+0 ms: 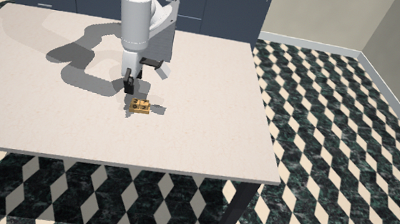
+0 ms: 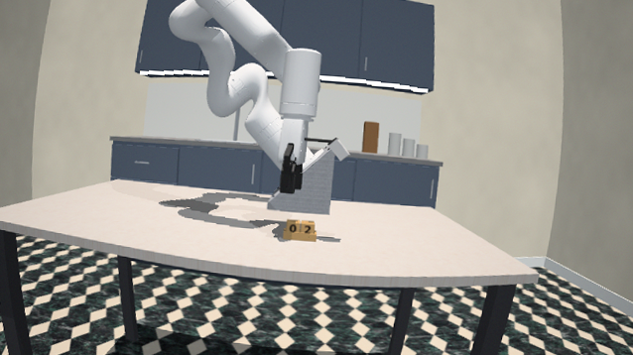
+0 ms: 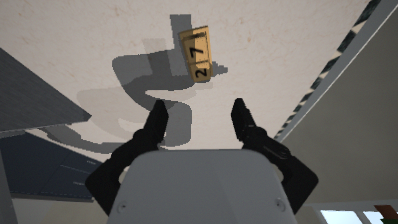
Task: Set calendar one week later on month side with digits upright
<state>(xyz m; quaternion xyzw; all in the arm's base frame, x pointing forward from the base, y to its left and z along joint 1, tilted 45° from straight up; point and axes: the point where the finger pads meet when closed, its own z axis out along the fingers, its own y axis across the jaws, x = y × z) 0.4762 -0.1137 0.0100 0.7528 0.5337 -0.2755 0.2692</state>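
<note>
Right now the wooden tray is 110 mm below my hand, 30 mm to the left of it and 10 mm ahead of it.
</note>
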